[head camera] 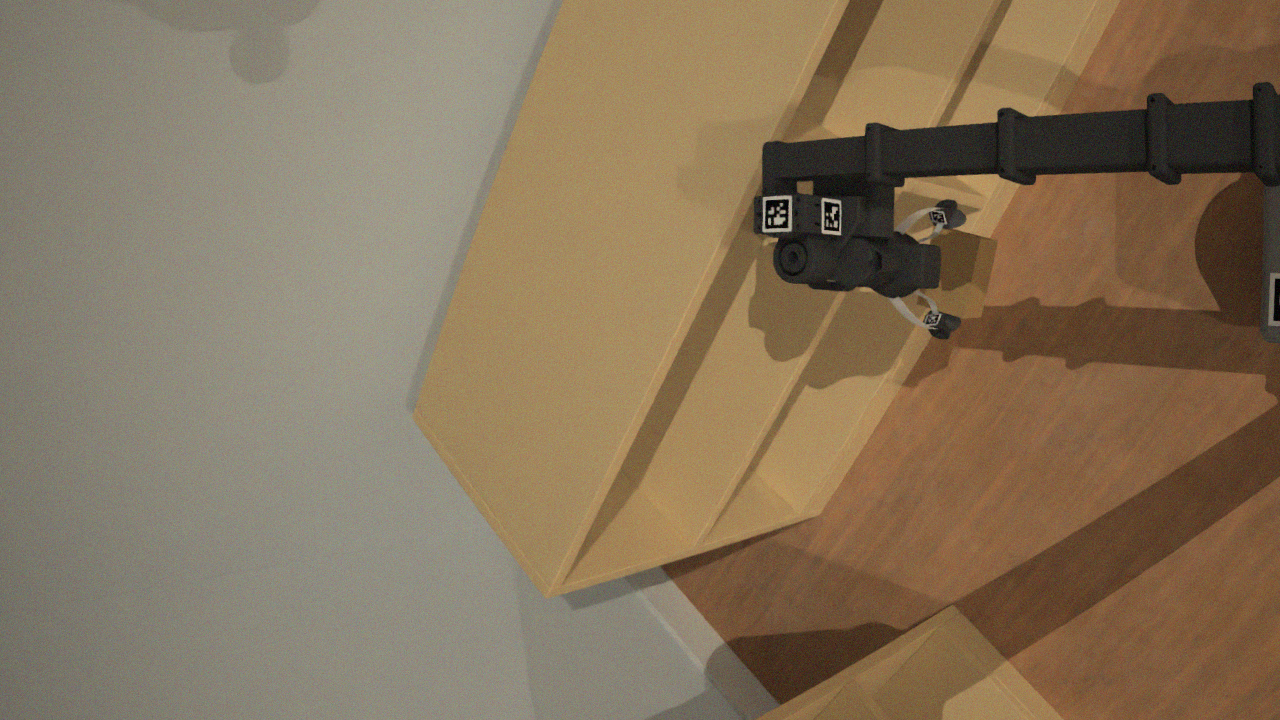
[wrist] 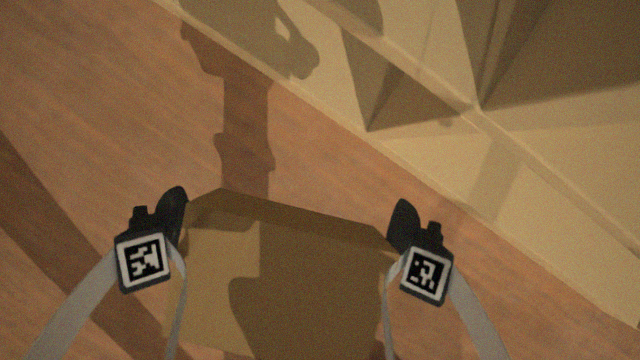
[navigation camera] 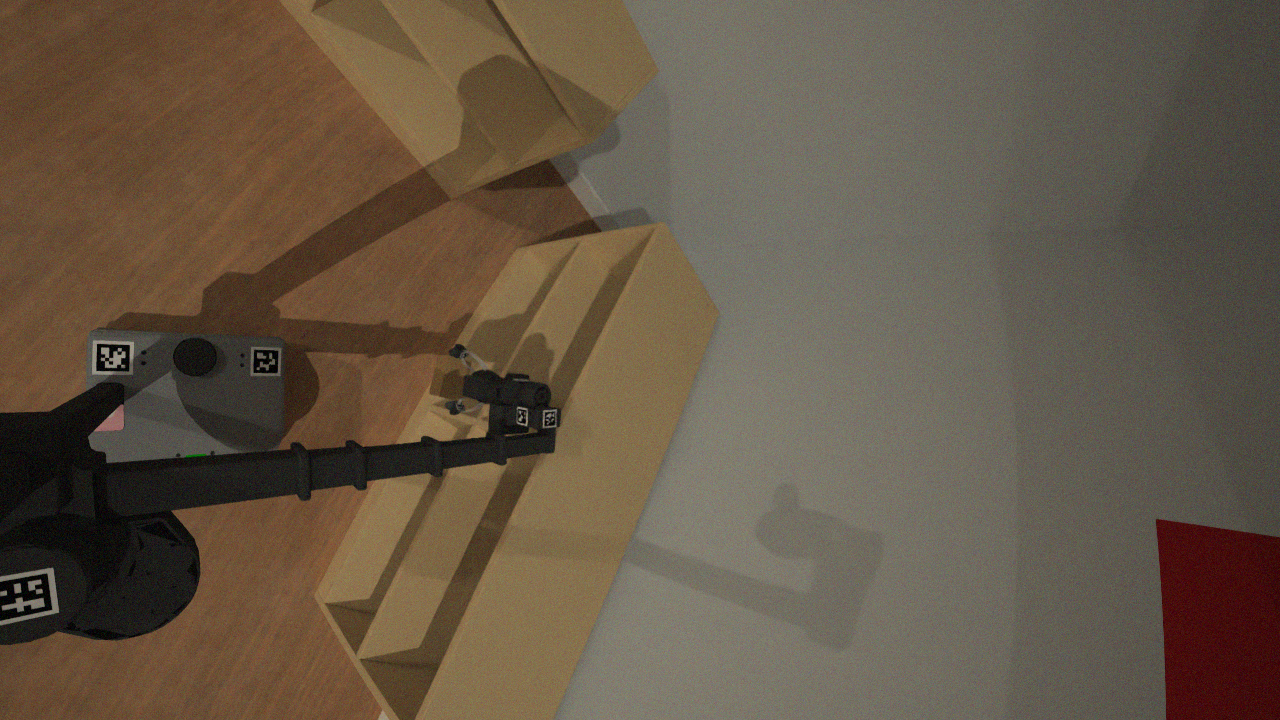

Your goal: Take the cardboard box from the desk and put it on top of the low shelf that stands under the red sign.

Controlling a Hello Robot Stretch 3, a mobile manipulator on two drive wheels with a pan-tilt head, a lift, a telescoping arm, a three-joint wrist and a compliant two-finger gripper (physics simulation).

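Where they show: gripper, fingertip midpoint: (wrist: pixel 290 218); robot's base at its link origin: (navigation camera: pixel 196 355).
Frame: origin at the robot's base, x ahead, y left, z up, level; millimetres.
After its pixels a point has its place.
My gripper (head camera: pixel 946 268) {x -21, y -505, z 315 mm} (navigation camera: pixel 456 379) {x -21, y -505, z 315 mm} (wrist: pixel 290 218) {x -21, y -505, z 315 mm} is shut on the cardboard box (head camera: pixel 971 271) {x -19, y -455, z 370 mm} (navigation camera: pixel 443 384) {x -29, y -454, z 370 mm} (wrist: pixel 310 285) {x -31, y -490, z 370 mm}, one finger on each side. The plain brown box hangs in the air, seen against the front edge of the low shelf and the floor. The low shelf (head camera: pixel 626 223) {x -62, y -745, z 611 mm} (navigation camera: pixel 626 385) {x -12, y -776, z 610 mm} (wrist: pixel 450 160) {x -237, y -534, z 79 mm} stands against the wall, with its open compartments facing the robot. My wrist is over these compartments, and the box is out in front of the top board. The red sign (navigation camera: pixel 1221 617) {x -298, y -937, z 1728 mm} is on the wall at the lower right of the navigation view. The desk does not show.
A second wooden shelf (head camera: pixel 948 671) {x 578, y -577, z 79 mm} (navigation camera: pixel 581 53) {x 685, y -554, z 611 mm} stands beyond the near end of the low shelf, across a narrow gap. The extended arm (head camera: pixel 1083 143) {x -101, y -236, z 670 mm} (navigation camera: pixel 331 470) {x -102, y -146, z 672 mm} reaches over the low shelf's front. The robot's base (navigation camera: pixel 259 394) {x -70, y -119, z 160 mm} stands on the wooden floor before it. The grey wall (head camera: pixel 223 313) {x 40, y -1161, z 910 mm} (navigation camera: pixel 895 358) {x 91, y -1194, z 1126 mm} is behind the shelf.
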